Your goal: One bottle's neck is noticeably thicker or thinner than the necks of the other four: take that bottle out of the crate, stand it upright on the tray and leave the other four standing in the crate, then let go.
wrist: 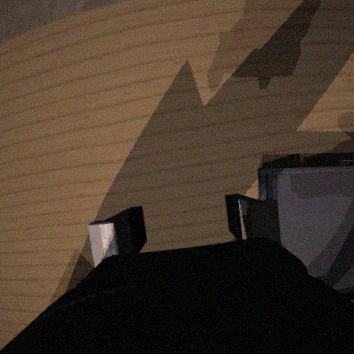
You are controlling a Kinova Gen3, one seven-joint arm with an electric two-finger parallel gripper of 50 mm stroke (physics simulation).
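Frame: origin at the arm's base, x ahead, y left, z up, level; metres.
Where they show: gripper, between the fingertips: (185, 218).
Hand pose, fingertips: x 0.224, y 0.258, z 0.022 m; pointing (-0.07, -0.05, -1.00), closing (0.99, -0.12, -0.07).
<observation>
After its pixels a point has its place.
My gripper (185, 218) {x 0.224, y 0.258, z 0.022 m} is open, with nothing between its two dark fingers. It hangs above the wooden table top. A dark-rimmed tray (315, 215) {x 0.368, y 0.184, z -0.160 m} with a smooth grey-violet inside shows in part at the right. The right finger overlaps the tray's left edge in this view; the height between them cannot be told. The bottles and the crate do not show in the wrist view, so no neck can be compared.
The wooden table top (65, 150) {x 0.069, y 0.348, z -0.165 m} lies under and ahead of the gripper, with long dark shadows of the arm across it. Its curved edge runs along the upper left, with a grey floor (30, 15) beyond.
</observation>
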